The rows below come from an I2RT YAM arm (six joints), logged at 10 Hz.
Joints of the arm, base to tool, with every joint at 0 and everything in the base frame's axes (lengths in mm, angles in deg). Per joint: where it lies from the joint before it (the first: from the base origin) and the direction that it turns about. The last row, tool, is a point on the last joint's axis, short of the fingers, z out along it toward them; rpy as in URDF.
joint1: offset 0 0 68 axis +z
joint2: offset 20 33.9 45.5 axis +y
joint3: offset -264 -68.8 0 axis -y
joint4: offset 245 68.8 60 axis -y
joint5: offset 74 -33.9 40.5 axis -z
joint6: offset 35.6 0 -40.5 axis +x
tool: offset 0 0 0 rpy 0 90 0
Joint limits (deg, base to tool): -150..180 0..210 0..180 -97..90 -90..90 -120..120
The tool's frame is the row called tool.
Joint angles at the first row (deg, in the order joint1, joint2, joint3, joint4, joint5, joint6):
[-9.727, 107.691, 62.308, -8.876, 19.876, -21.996]
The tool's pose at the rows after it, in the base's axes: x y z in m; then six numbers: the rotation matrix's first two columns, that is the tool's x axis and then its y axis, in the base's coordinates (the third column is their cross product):
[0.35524, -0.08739, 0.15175, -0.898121, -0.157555, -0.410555, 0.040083, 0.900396, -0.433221]
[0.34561, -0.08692, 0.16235, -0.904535, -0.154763, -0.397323, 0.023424, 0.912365, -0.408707]
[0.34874, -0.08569, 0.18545, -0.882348, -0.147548, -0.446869, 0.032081, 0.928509, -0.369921]
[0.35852, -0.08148, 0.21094, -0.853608, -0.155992, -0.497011, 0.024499, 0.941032, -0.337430]
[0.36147, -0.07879, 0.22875, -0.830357, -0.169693, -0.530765, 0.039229, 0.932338, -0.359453]
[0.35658, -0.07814, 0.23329, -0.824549, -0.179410, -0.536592, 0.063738, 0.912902, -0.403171]
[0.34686, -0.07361, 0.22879, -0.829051, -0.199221, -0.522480, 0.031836, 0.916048, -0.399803]
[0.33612, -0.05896, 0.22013, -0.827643, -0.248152, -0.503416, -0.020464, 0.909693, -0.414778]
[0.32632, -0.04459, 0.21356, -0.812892, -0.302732, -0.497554, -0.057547, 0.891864, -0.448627]
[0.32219, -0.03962, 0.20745, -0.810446, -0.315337, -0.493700, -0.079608, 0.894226, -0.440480]
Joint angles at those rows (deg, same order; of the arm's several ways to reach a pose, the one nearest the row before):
[-12.122, 105.115, 61.459, -13.735, 17.730, -21.084]
[-12.528, 102.345, 61.076, -17.519, 16.118, -21.192]
[-12.492, 100.196, 63.837, -20.486, 13.363, -20.135]
[-11.762, 99.429, 68.537, -23.590, 10.827, -19.429]
[-11.163, 98.174, 70.487, -23.967, 11.867, -19.535]
[-10.945, 96.549, 69.169, -22.641, 14.668, -20.115]
[-10.604, 94.752, 66.389, -22.502, 13.852, -21.028]
[-8.475, 92.575, 62.172, -21.055, 14.282, -22.280]
[-6.092, 90.277, 57.927, -18.153, 15.822, -23.737]
[-5.364, 89.803, 56.142, -17.323, 15.191, -23.818]

